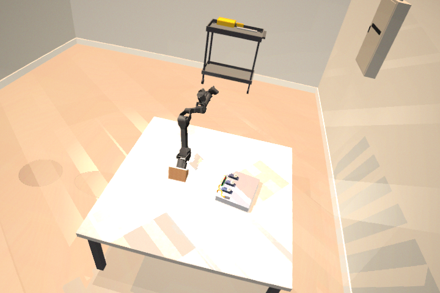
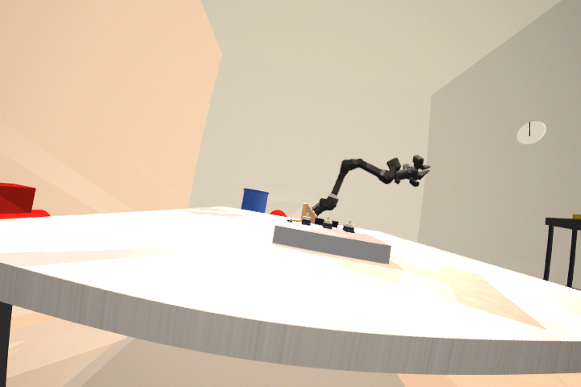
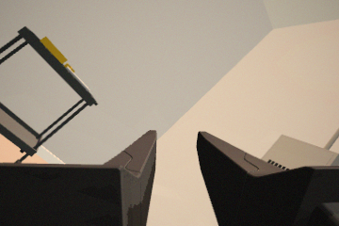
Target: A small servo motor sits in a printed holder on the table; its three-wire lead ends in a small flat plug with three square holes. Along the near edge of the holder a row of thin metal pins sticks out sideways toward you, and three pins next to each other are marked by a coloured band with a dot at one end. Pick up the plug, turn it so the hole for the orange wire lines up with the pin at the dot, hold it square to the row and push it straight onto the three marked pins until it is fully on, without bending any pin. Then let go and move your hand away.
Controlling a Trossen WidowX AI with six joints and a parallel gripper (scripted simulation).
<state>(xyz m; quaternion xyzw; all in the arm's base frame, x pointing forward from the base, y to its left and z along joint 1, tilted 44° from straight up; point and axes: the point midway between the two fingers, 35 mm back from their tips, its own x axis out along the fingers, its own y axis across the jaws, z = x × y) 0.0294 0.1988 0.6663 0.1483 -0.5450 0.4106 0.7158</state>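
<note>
My gripper tip is 58 cm to the left of the red band, 37 cm above it and 35 cm short of it. From my gripper tip the other things lie so: servo (59 cm to the right, 40 cm below, 40 cm ahead); then printed holder (59 cm to the right, 51 cm ahead, 42 cm below).
</note>
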